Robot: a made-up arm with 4 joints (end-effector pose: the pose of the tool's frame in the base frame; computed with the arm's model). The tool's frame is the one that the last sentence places.
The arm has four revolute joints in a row. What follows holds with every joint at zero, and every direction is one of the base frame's. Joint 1 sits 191 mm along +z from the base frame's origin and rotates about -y. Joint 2 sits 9 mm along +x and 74 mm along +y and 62 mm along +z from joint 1 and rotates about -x. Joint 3 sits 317 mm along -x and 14 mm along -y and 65 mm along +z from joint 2 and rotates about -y. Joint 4 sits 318 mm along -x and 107 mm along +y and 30 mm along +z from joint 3 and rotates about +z. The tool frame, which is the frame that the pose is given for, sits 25 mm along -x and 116 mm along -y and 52 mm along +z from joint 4; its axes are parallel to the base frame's.
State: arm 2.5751 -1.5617 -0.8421 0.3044
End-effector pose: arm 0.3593 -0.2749 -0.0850 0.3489 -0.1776 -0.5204 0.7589
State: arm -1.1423 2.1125 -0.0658 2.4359
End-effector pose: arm -0.3665 0.1273 0.6017 0.2788 -0.0040 -0.7980 -0.5343
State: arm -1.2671 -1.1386 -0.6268 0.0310
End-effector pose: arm 0.0108 -0.2360 0.7548 0.4946 0.5222 0.6756 -0.1620
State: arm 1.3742 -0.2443 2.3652 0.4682
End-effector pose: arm 0.0989 0.1001 0.0081 0.2709 0.1158 0.9475 0.1242
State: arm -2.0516 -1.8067 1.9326 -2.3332
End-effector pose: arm 0.4018 0.3441 0.2617 0.4160 0.1602 0.2808 0.8500
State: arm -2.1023 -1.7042 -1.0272 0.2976
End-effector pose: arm 0.1906 -0.2903 0.5395 0.0611 0.7370 0.5553 -0.3805
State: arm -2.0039 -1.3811 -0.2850 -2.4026
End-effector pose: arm 0.5451 -0.1345 0.6522 0.3348 0.5043 -0.6413 0.4715
